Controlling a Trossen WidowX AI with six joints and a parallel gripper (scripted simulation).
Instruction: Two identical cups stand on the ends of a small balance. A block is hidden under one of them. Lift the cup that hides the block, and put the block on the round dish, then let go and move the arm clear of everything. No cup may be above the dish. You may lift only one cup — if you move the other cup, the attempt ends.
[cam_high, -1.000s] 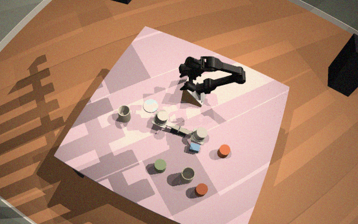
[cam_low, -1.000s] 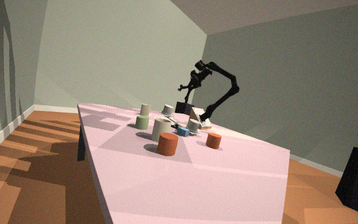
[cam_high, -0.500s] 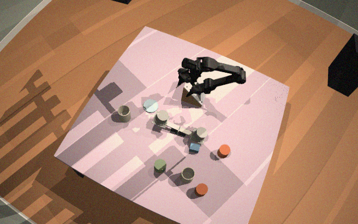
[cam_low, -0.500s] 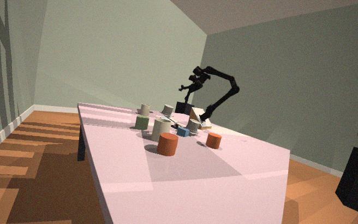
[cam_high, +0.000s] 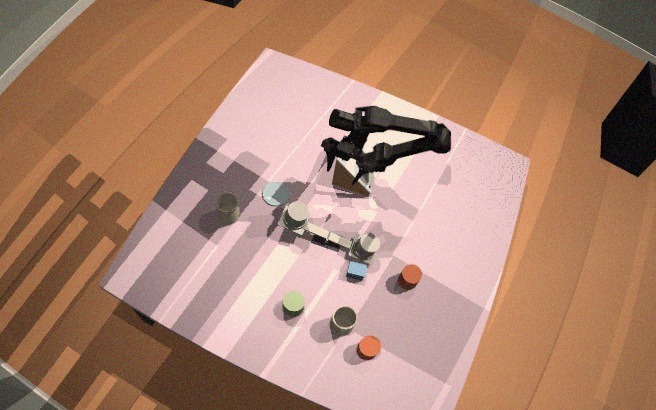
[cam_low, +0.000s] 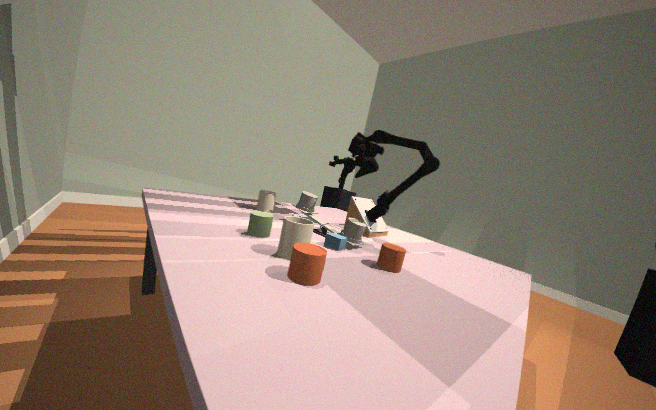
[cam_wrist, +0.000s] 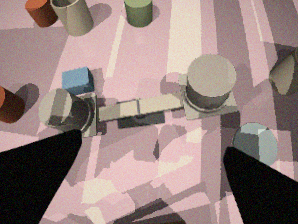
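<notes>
Now: gripper tip 200 mm above the grey block, 160 mm to the right of it and 90 mm short of it. Round my gripper tip: blue block: 230 mm below, 180 mm ahead, 160 mm to the left; green cylinder: 360 mm ahead, 210 mm below, 20 mm to the left; pale blue round dish: 240 mm below, 220 mm to the right, 10 mm ahead.
</notes>
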